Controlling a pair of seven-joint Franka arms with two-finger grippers.
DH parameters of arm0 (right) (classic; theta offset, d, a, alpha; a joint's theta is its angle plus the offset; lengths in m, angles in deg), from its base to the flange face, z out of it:
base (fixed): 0 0 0 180
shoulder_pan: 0 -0.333 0 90
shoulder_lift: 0 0 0 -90
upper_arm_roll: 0 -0.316 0.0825 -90
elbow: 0 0 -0.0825 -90
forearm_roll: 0 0.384 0 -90
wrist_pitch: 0 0 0.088 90
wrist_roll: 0 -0.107 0 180
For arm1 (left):
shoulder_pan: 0 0.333 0 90
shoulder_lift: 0 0 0 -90
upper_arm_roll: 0 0.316 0.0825 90
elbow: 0 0 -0.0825 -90
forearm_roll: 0 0.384 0 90
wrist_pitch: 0 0 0.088 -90
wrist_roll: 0 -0.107 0 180
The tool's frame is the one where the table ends.
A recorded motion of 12 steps. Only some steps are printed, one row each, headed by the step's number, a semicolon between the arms.
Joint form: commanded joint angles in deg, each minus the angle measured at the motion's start. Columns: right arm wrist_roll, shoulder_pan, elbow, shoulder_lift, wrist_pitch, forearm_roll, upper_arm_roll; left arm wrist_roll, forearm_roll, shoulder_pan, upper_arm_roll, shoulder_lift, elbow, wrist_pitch.
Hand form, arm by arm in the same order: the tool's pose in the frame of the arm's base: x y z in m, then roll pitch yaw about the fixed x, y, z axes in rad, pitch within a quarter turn. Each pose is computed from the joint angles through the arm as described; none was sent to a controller.
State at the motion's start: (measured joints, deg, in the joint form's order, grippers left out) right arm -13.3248 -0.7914 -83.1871 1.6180 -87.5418 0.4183 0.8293; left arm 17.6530 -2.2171 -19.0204 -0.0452 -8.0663 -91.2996 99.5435
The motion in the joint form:
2: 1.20 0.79 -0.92 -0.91 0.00 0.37 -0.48; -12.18 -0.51 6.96 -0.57 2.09 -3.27 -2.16
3: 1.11 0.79 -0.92 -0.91 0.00 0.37 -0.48; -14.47 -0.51 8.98 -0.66 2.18 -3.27 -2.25
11: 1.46 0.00 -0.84 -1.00 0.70 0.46 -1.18; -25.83 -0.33 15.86 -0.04 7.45 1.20 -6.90
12: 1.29 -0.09 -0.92 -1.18 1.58 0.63 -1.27; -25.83 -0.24 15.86 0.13 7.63 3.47 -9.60
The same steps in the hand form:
2: 0.5544 -0.0018 0.6621 -3.1183 -0.0437 -0.2173; 0.5742 -0.1335 0.5379 3.0991 0.0597 -0.1195
3: 0.5544 -0.0018 0.6621 -3.1182 -0.0436 -0.2189; 0.5779 -0.1140 0.5387 3.0966 0.0579 -0.1259
11: 0.5524 0.0127 0.6625 -3.1187 -0.0344 -0.1864; 0.5613 -0.0364 0.6219 3.1023 -0.0396 -0.1973
12: 0.5498 0.0147 0.6622 -3.1186 -0.0204 -0.1857; 0.5563 -0.0345 0.6382 3.1033 -0.0351 -0.1964

